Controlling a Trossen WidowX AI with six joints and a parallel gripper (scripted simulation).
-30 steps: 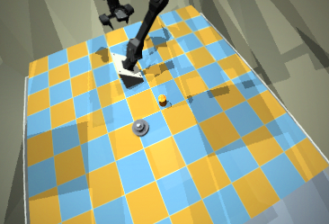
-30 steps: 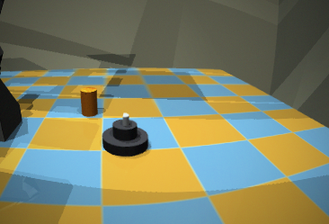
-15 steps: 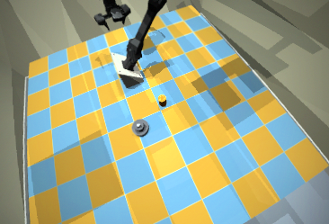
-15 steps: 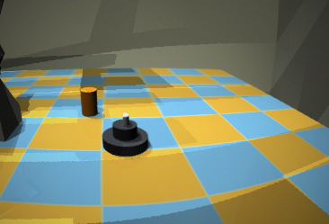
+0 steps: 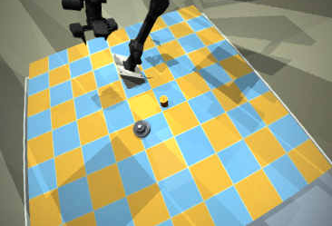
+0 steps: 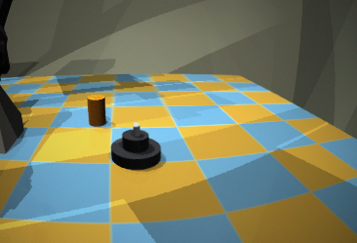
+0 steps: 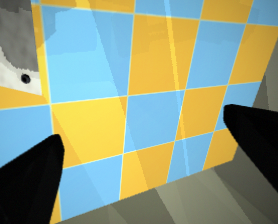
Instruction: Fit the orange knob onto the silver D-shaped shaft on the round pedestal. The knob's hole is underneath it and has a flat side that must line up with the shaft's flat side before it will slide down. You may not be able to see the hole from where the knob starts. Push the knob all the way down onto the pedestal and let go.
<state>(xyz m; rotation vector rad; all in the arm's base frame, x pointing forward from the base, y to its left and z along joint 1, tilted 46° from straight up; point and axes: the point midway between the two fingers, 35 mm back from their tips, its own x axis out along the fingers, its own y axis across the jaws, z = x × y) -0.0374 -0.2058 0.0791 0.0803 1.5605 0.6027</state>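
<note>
My gripper tip is 29 cm short of the orange knob, 22 cm to the right of it and 22 cm above it. From my gripper tip the other things lie so: round pedestal (38 cm ahead, 23 cm below, 7 cm to the left).
</note>
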